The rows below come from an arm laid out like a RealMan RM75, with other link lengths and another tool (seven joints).
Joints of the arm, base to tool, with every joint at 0 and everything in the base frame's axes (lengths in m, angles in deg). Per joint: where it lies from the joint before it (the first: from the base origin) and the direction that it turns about. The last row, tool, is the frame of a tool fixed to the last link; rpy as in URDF.
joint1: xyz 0 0 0.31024 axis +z
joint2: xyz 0 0 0 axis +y
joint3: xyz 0 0 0.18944 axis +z
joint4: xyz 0 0 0 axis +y
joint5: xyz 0 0 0.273 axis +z
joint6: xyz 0 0 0 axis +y
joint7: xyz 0 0 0.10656 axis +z
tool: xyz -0.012 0.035 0.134 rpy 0 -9.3 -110.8
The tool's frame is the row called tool.
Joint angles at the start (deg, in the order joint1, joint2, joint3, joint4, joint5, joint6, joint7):
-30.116 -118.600 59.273 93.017 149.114 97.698 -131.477
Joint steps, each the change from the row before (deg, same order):
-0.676 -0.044 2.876 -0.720 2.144 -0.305 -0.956
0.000 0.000 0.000 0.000 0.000 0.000 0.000
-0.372 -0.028 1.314 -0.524 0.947 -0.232 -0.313
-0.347 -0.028 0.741 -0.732 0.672 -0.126 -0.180
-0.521 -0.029 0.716 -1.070 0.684 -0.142 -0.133
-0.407 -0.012 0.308 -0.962 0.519 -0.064 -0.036
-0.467 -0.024 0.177 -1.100 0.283 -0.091 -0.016
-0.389 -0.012 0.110 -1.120 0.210 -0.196 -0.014
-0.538 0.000 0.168 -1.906 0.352 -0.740 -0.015
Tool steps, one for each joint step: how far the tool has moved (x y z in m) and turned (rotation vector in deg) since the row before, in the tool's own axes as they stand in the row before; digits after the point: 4 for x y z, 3 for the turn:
-0.0040 -0.0016 0.0092 2.429 1.105 1.073
0.0000 0.0000 0.0000 0.000 0.000 0.000
-0.0018 -0.0005 0.0047 1.116 0.465 0.605
-0.0007 -0.0012 0.0040 0.926 0.186 0.192
-0.0009 -0.0013 0.0049 1.073 0.071 0.196
0.0002 -0.0016 0.0036 0.832 0.017 -0.046
-0.0004 -0.0012 0.0038 0.714 -0.235 -0.100
0.0001 -0.0012 0.0038 0.605 -0.239 -0.199
0.0015 -0.0014 0.0067 0.722 -0.198 -0.388

